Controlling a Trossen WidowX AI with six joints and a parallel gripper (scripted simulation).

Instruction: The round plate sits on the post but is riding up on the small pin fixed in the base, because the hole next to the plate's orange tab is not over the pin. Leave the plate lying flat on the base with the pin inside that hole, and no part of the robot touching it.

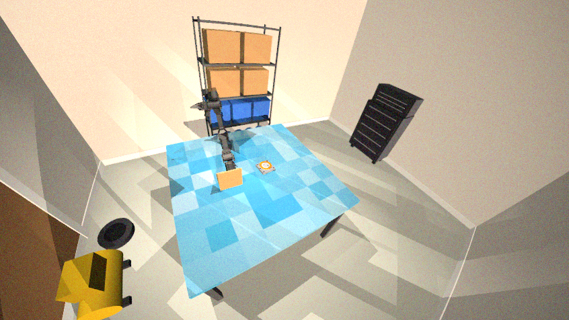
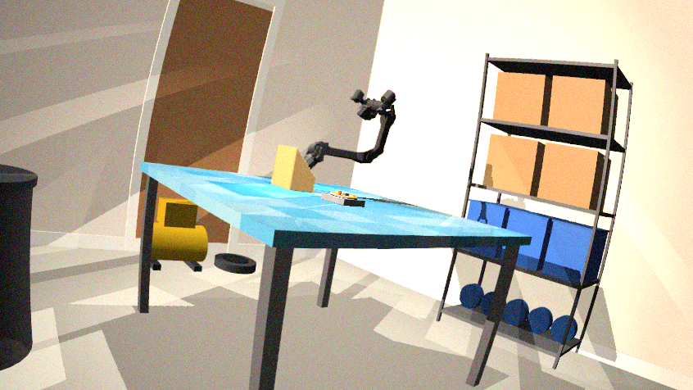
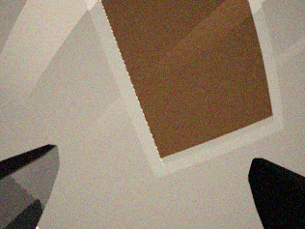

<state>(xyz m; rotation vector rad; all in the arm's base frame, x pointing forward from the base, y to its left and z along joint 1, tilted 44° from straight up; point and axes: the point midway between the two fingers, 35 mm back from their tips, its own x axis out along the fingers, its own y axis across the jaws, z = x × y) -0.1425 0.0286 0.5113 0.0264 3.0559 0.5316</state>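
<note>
The grey square base is 44 cm ahead of my gripper tip, 38 cm to the right of it and 44 cm below it.
</note>
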